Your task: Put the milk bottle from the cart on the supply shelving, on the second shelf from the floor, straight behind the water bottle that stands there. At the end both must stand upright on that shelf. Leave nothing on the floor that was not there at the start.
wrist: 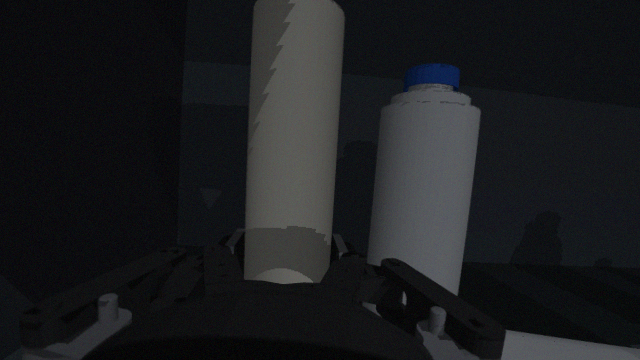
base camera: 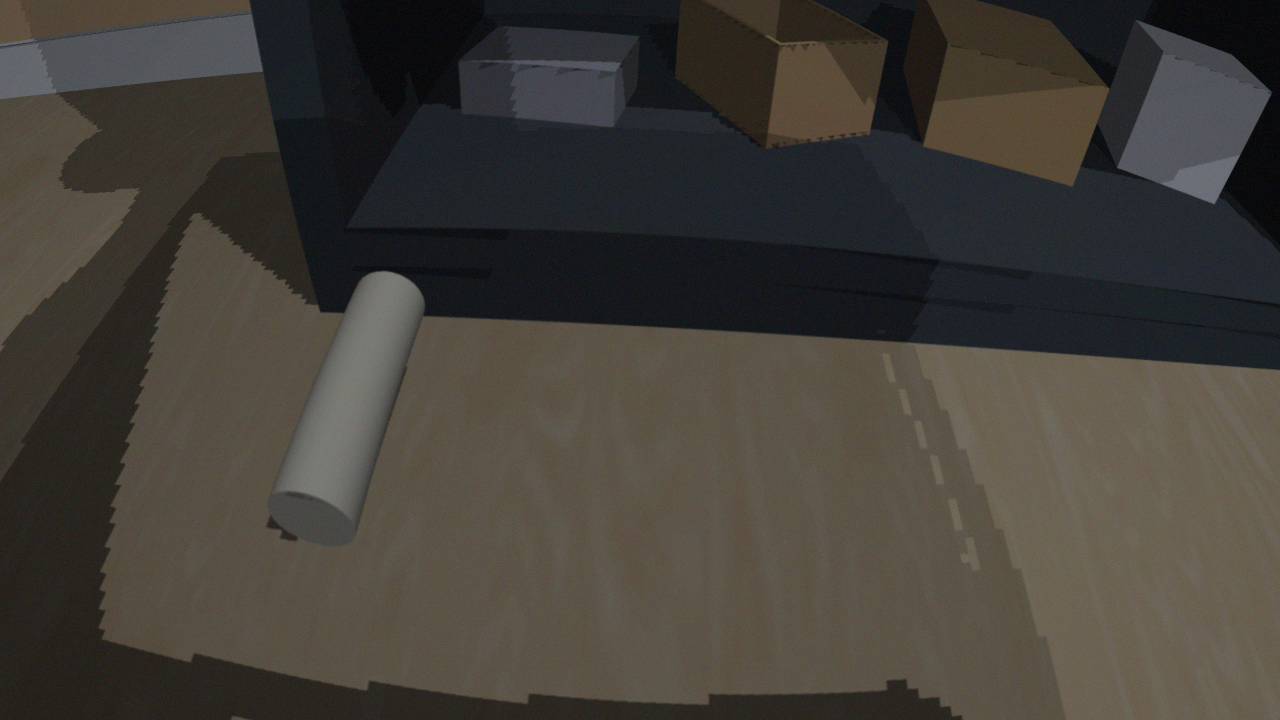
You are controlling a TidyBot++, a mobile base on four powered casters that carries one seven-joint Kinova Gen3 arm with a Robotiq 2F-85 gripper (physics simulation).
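Frame: origin at the arm's base, x ahead, y left, z up, level; metres.
Seen in the pictures: gripper, between the fingertips: (wrist: pixel 288 245).
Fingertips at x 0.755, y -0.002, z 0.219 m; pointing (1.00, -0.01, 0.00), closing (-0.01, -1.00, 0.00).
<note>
Pixels of each thing's top centre, then the offset from my fingertips to it.
- milk bottle, centre of its top: (wrist: pixel 302 17) 0.139 m up, 0.011 m back, 0.001 m left
- water bottle, centre of its top: (wrist: pixel 431 73) 0.139 m up, 0.050 m ahead, 0.110 m right
- cream cylinder, centre of its top: (base camera: pixel 342 366) 0.563 m down, 0.348 m back, 0.162 m left
- grey bin, centre of its top: (base camera: pixel 551 46) 0.489 m down, 0.045 m back, 0.062 m left
- open brown box, centre of its top: (base camera: pixel 781 11) 0.449 m down, 0.036 m back, 0.127 m right
- grey box, centre of its top: (base camera: pixel 1200 53) 0.409 m down, 0.038 m back, 0.573 m right
My gripper (wrist: pixel 288 245) is shut on the milk bottle (wrist: pixel 295 130), a plain cream cylinder that stands upright between the fingers in the wrist view. Its upper end is cut off by the view, and its bottom is hidden by the gripper. The water bottle (wrist: pixel 425 185), white with a blue cap, stands upright to the right, apart from the held bottle. Its base is hidden behind the right finger linkage. The dark supply shelving (base camera: pixel 626 277) shows its lowest shelf in the base view. Neither the gripper nor the held bottle can be made out there.
A cream cylinder (base camera: pixel 349 411) lies on the floor before the shelving's left corner. On the lowest shelf stand a grey bin (base camera: pixel 546 89), an open brown box (base camera: pixel 823 94), another brown box (base camera: pixel 1011 116) and a grey box (base camera: pixel 1186 116). A dark side wall is left in the wrist view.
</note>
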